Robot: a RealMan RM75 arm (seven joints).
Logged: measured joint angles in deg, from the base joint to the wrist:
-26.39 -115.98 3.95 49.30 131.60 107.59 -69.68
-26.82 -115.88 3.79 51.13 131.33 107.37 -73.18
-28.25 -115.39 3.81 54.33 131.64 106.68 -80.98
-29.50 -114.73 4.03 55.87 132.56 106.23 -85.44
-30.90 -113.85 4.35 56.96 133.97 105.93 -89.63
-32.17 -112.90 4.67 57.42 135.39 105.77 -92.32
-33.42 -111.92 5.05 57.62 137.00 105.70 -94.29
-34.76 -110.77 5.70 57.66 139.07 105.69 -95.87
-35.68 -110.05 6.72 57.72 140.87 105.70 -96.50
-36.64 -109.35 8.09 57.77 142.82 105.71 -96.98
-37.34 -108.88 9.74 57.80 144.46 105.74 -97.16
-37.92 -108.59 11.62 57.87 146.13 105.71 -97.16
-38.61 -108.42 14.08 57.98 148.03 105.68 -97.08
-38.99 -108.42 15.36 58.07 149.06 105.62 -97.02
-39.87 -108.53 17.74 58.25 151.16 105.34 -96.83
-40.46 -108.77 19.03 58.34 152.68 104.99 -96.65
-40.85 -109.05 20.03 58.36 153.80 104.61 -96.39
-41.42 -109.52 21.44 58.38 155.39 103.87 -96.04
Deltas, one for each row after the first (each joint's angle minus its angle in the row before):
-0.43 0.10 -0.16 1.83 -0.27 -0.22 -3.50
-1.43 0.49 0.02 3.20 0.31 -0.69 -7.80
-1.25 0.66 0.22 1.54 0.92 -0.45 -4.46
-1.40 0.88 0.32 1.09 1.41 -0.30 -4.19
-1.27 0.95 0.32 0.46 1.42 -0.16 -2.69
-1.25 0.98 0.38 0.20 1.61 -0.07 -1.97
-1.34 1.15 0.65 0.04 2.07 -0.01 -1.58
-0.92 0.72 1.02 0.06 1.80 0.01 -0.63
-0.96 0.70 1.37 0.05 1.95 0.01 -0.48
-0.70 0.47 1.65 0.03 1.64 0.03 -0.18
-0.58 0.29 1.88 0.07 1.67 -0.03 0.00
-0.69 0.17 2.46 0.11 1.90 -0.03 0.08
-0.38 0.00 1.28 0.09 1.03 -0.06 0.06
-0.88 -0.11 2.38 0.18 2.10 -0.28 0.19
-0.59 -0.24 1.29 0.09 1.52 -0.35 0.18
-0.39 -0.28 1.00 0.02 1.12 -0.38 0.26
-0.57 -0.47 1.41 0.02 1.59 -0.74 0.35

